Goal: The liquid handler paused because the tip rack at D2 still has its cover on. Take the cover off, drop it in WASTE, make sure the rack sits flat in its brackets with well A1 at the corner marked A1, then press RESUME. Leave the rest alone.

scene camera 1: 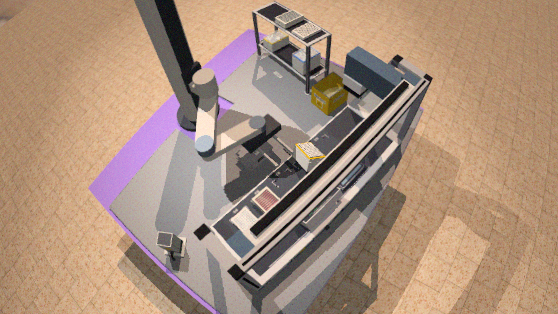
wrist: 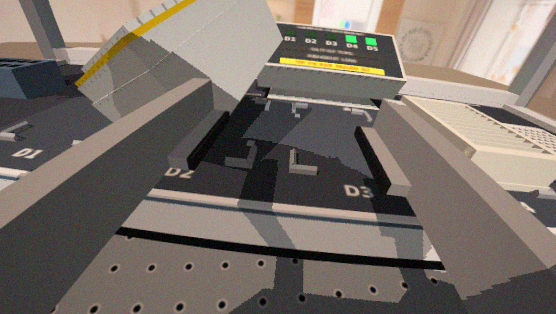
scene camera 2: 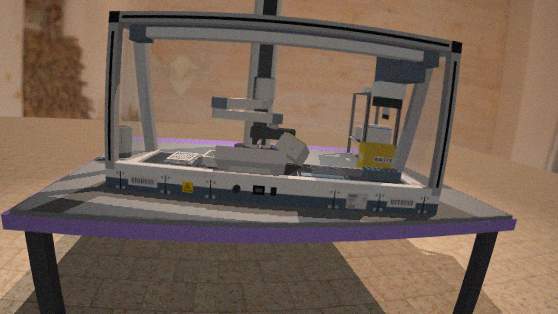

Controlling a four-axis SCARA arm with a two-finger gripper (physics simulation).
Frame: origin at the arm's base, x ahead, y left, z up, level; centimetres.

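Where they show: gripper, between the fingertips: (scene camera 1: 284,159) (wrist: 294,107) (scene camera 2: 270,147).
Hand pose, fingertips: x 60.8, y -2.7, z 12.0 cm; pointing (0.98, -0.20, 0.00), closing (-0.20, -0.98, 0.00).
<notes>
Things, the pixels of their top centre, and the offset from my fingertips. "*": a spot on its surface instead.
- tip rack, centre of its top: (scene camera 2: 295,131) (scene camera 1: 309,148) dx +7.8, dy +6.7, dz +7.2 cm
- yellow WASTE bin, centre of its top: (scene camera 2: 380,145) (scene camera 1: 331,84) dx -4.3, dy +46.9, dz +2.8 cm
- display, a spot on its surface: (wrist: 335,52) * dx +20.3, dy -9.5, dz +0.7 cm
- red-topped rack, centre of its top: (wrist: 469,120) (scene camera 2: 218,154) (scene camera 1: 269,202) dx +5.4, dy -18.9, dz -2.4 cm
- white rack, centre of its top: (scene camera 2: 183,155) (scene camera 1: 247,223) dx +3.1, dy -31.0, dz -4.1 cm
- machine's overhead rail, a spot on its surface: (scene camera 2: 280,22) * dx +31.6, dy -5.7, dz +37.8 cm
- shelf unit, a spot on its surface: (scene camera 1: 308,75) * dx -16.4, dy +44.8, dz +4.0 cm
The tip rack (scene camera 1: 311,158) (scene camera 2: 293,150) (wrist: 220,50), a pale box with a yellow edge, is tilted steeply at D2, not flat in its brackets. Whether a clear cover is on it cannot be told. My gripper (scene camera 1: 284,157) (wrist: 294,107) is open with nothing between its fingers; it is beside the rack, over the D2 and D3 front edge. In scene camera 2 the gripper (scene camera 2: 260,144) is left of the rack. The yellow WASTE bin (scene camera 1: 327,105) (scene camera 2: 370,150) stands beyond the deck's far end. The RESUME button cannot be made out; well A1 is unreadable.
A display (wrist: 335,52) behind the deck shows D4 and D5 green and a yellow message bar. A red-topped rack (scene camera 1: 266,199) and a white rack (scene camera 1: 243,218) sit along the deck. The machine's overhead rail (scene camera 1: 330,160) (scene camera 2: 280,22) spans it. A shelf unit (scene camera 1: 308,75) stands near the bin.
</notes>
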